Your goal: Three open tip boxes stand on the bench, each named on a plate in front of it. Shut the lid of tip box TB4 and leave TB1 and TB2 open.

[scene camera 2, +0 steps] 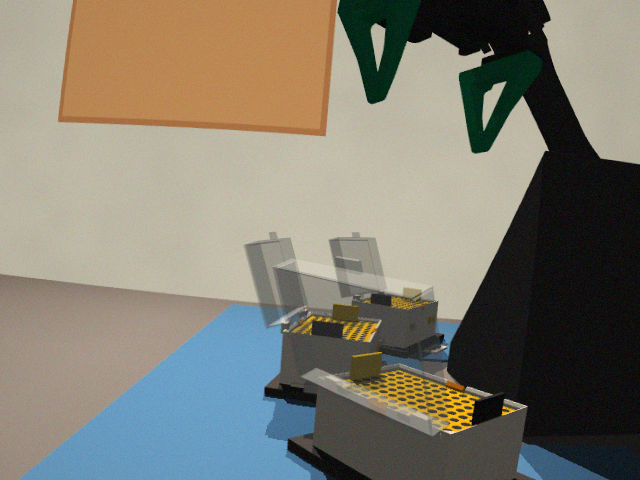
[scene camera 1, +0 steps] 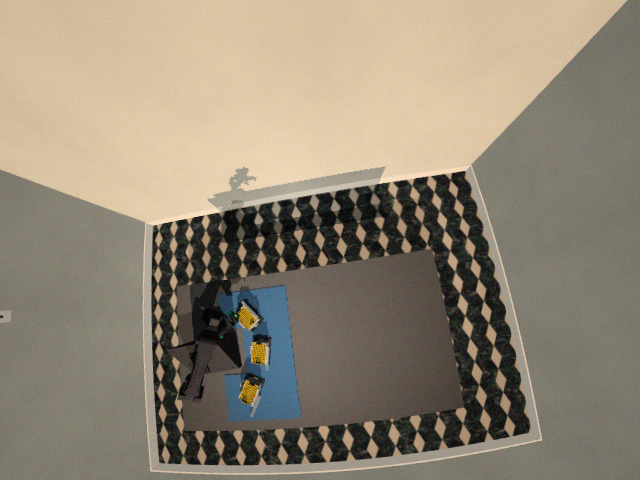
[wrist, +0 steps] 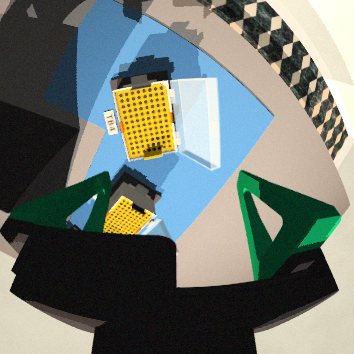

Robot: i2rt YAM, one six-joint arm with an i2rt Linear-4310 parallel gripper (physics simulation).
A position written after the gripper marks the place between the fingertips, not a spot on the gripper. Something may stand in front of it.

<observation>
In view: the gripper (scene camera 2: 432,128) and a tip box (wrist: 127,82).
The gripper is seen too in the wrist view (wrist: 173,177).
</observation>
